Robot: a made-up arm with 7 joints.
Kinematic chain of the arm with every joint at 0, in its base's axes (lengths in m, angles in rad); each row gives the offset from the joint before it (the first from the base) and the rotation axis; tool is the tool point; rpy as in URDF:
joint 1: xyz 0 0 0.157 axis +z
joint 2: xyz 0 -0.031 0.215 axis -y
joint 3: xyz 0 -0.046 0.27 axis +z
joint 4: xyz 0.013 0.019 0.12 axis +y
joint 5: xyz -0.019 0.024 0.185 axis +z
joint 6: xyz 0 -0.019 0.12 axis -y
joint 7: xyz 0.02 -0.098 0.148 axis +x
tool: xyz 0 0 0 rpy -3.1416 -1.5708 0
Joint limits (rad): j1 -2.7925..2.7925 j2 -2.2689..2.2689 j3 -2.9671..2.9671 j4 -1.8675..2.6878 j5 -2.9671..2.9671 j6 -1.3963..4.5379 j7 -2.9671..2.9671
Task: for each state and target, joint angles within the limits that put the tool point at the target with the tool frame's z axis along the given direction. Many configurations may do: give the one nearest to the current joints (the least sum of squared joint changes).
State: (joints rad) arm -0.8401 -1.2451 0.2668 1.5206 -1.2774 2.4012 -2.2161
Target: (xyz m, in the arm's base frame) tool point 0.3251 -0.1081 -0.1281 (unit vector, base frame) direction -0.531 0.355 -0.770
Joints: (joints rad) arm -0.5674 -1.8620 0.1449 1.9005 -1.0157 1.4302 -2.2161
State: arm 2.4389 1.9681 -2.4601 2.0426 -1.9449 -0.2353 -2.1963
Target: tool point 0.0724 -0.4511 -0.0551 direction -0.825 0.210 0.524
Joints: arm 1.6234 1.5531 -2.9671 1.6414 -1.1826 -0.6982 -2.1963
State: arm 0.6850 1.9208 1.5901 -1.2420 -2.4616 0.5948 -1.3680
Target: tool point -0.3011 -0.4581 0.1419 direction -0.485 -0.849 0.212
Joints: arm -0.0497 2.0350 1.8202 -1.2742 -1.4934 1.4093 -1.3680
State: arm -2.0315 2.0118 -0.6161 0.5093 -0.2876 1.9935 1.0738
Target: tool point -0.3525 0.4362 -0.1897 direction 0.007 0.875 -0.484
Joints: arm -1.2924 2.2357 0.1716 -0.2363 0.5065 1.0998 1.0738
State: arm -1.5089 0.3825 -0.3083 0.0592 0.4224 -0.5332 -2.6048
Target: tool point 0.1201 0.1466 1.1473 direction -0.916 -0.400 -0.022
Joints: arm -2.2511 0.1259 -0.8187 -0.6381 0.4516 -0.7268 -2.6048
